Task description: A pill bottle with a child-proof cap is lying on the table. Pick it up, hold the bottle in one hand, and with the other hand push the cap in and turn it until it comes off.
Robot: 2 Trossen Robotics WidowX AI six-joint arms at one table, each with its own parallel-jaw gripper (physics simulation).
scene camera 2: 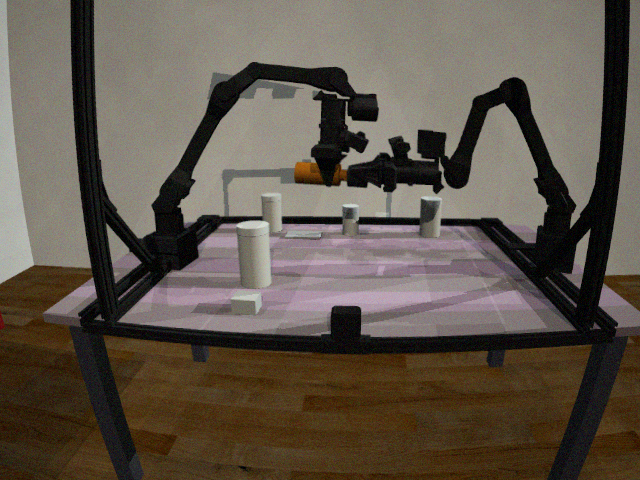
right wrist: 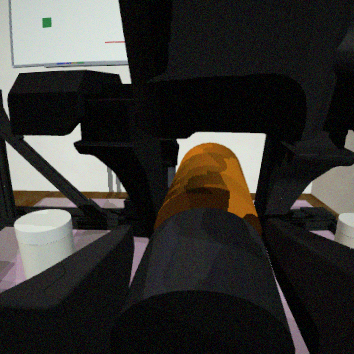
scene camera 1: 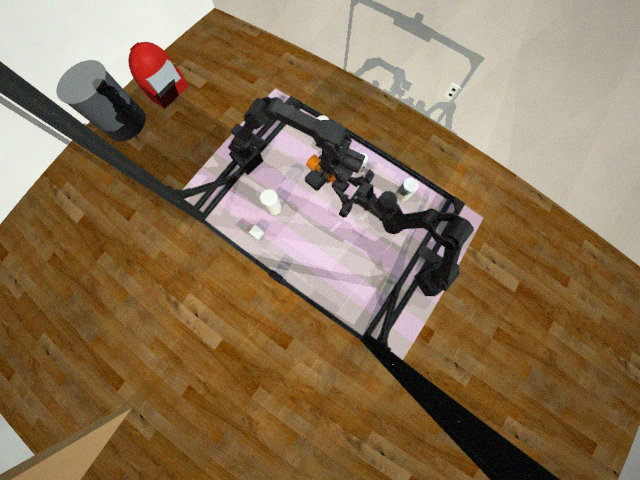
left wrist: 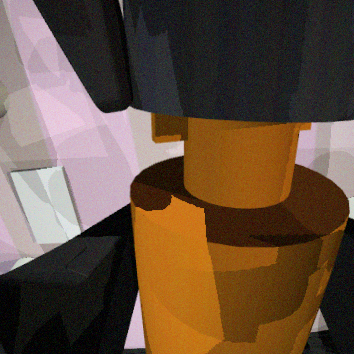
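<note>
The orange pill bottle (scene camera 1: 313, 163) (scene camera 2: 306, 173) (left wrist: 175, 260) (right wrist: 212, 160) is held level, well above the table, its neck toward the right in scene camera 2. My left gripper (scene camera 2: 328, 179) (left wrist: 219, 209) points down and is shut on its body. The dark cap (scene camera 2: 356, 176) (left wrist: 240, 60) (right wrist: 210, 245) sits at the neck end. My right gripper (scene camera 1: 354, 193) (scene camera 2: 364, 174) (right wrist: 198, 232) comes from the right in line with the bottle, its fingers against both sides of the cap. One right finger shows beside the cap in the left wrist view. Scene camera 1 partly hides the grip.
A tall white canister (scene camera 1: 270, 202) (scene camera 2: 254, 255) and a small white block (scene camera 1: 255, 232) (scene camera 2: 246, 303) stand at the front left. Further back are a white canister (scene camera 2: 271, 212), a flat pale plate (scene camera 2: 303, 235) and two shaded canisters (scene camera 2: 350, 220) (scene camera 2: 430, 217). A black frame (scene camera 2: 217, 341) borders the table.
</note>
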